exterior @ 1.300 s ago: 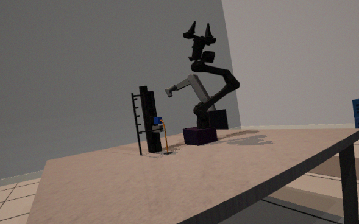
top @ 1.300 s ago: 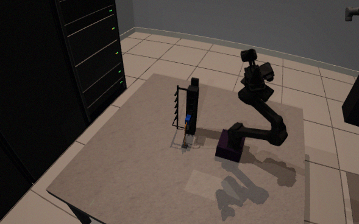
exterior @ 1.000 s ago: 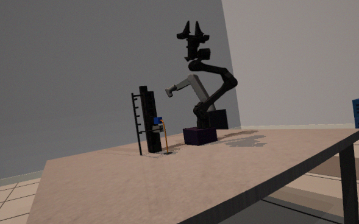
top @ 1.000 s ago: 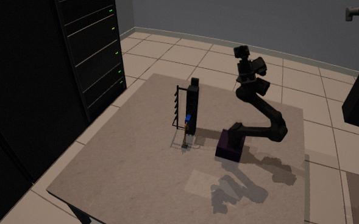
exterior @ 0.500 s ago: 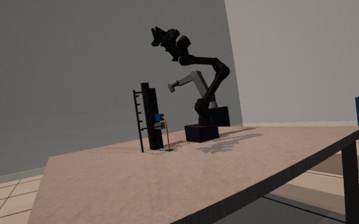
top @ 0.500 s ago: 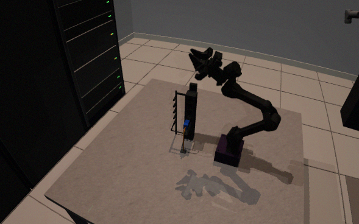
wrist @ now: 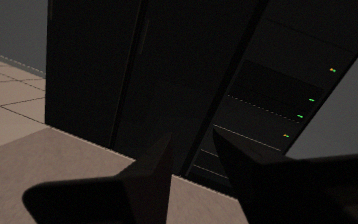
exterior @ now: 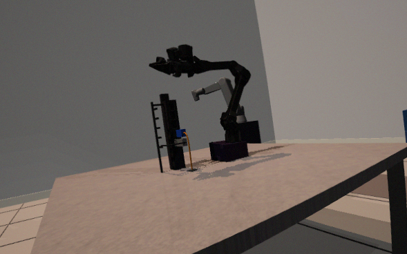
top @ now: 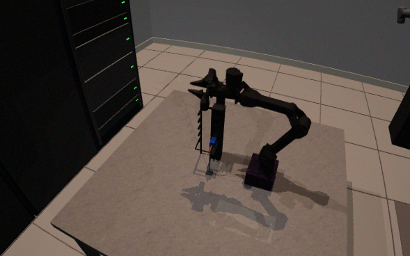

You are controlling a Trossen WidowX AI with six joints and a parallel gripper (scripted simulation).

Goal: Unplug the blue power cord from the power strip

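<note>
Right now the blue plug is 300 mm below my gripper tip, 100 mm behind it and 50 mm to the right of it.
</note>
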